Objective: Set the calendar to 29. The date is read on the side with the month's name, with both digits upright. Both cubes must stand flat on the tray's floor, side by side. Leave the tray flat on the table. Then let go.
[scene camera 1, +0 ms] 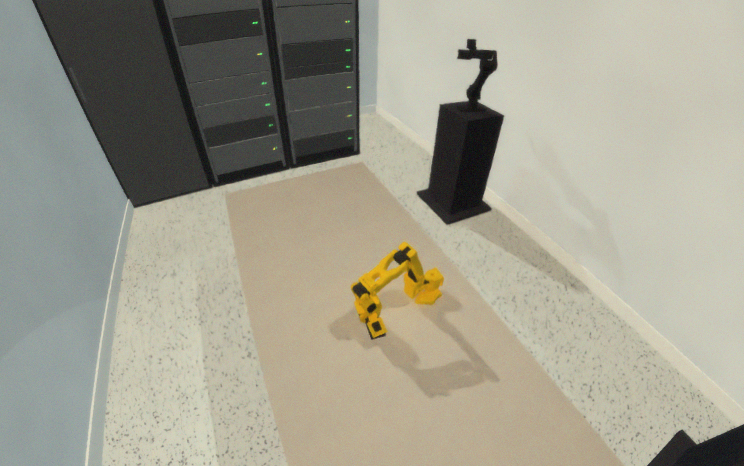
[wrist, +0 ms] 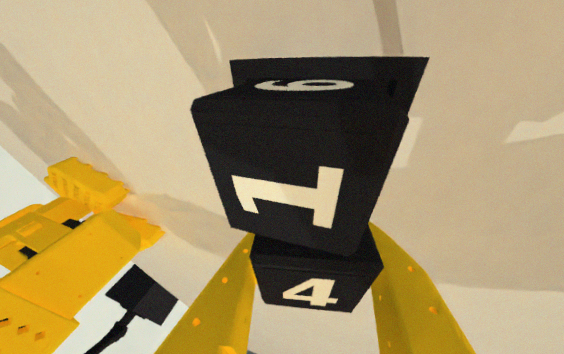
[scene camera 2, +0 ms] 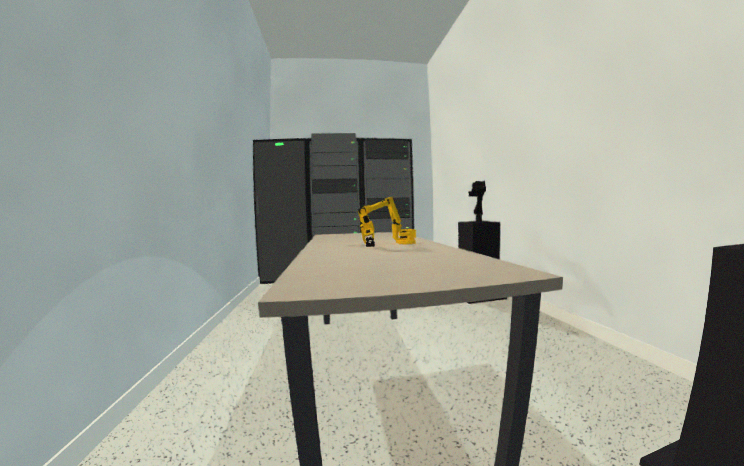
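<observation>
In the wrist view, a black cube [wrist: 295,145] shows a sideways 1 and, on its adjoining upper face, a 6 or 9. It is turned relative to the black tray [wrist: 416,75], part of which shows behind it. A second black cube [wrist: 320,270], showing a 4, is below it in the picture. My gripper [wrist: 311,230] has one yellow jaw against each side of this cube and is shut on it; the tips are hidden behind the cubes. The small black calendar [scene camera 2: 370,242] stands under the arm in scene view 2. The month's name cannot be read.
The arm's yellow base [scene camera 1: 428,288] [scene camera 2: 406,236] stands on the beige table [scene camera 1: 307,230] [scene camera 2: 406,274]. Its shadow falls across the tabletop. A black arm on a black pedestal [scene camera 1: 463,164] [scene camera 2: 478,238] stands beyond the table's right edge. Dark server racks are at the back.
</observation>
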